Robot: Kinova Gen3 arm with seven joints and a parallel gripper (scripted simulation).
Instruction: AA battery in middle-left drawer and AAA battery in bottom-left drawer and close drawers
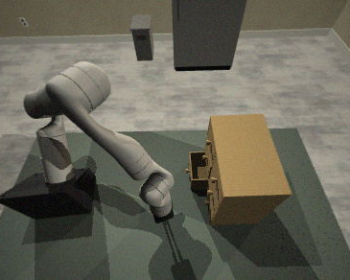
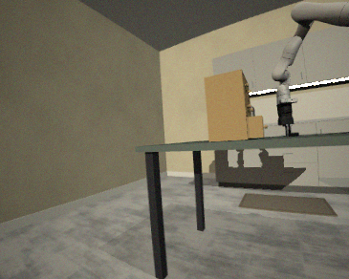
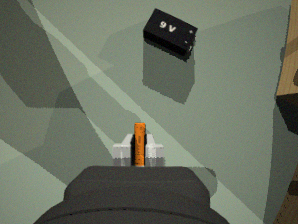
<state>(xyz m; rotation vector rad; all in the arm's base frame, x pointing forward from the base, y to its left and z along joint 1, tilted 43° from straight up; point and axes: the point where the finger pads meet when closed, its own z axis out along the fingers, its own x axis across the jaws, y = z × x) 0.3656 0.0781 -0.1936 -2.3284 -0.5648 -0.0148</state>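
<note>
Right now the small black block is 1 cm behind my hand, 11 cm to the left of it and 1 cm below it. Round my hand: thin orange battery 1 cm below; then green battery 27 cm ahead, 17 cm to the left, 11 cm above.
</note>
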